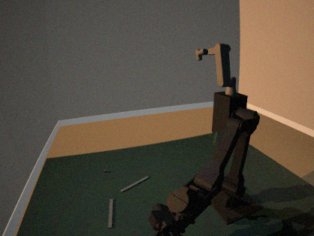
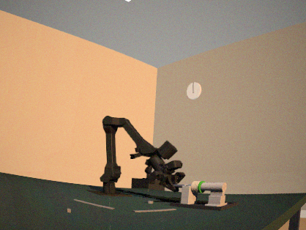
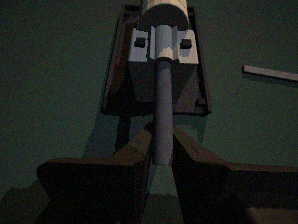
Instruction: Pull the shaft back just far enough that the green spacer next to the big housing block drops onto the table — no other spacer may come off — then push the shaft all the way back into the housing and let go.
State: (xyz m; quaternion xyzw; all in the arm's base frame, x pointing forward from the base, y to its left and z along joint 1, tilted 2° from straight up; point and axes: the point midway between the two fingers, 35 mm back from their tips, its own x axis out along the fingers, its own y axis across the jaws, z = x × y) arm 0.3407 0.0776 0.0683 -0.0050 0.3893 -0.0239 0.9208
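The shaft is 60 mm ahead of my gripper tip and 20 mm above it. The rest, counted from my gripper tip: tan spacer 110 mm ahead, 20 mm above; then green spacer 120 mm ahead, 10 mm to the right, 20 mm above.
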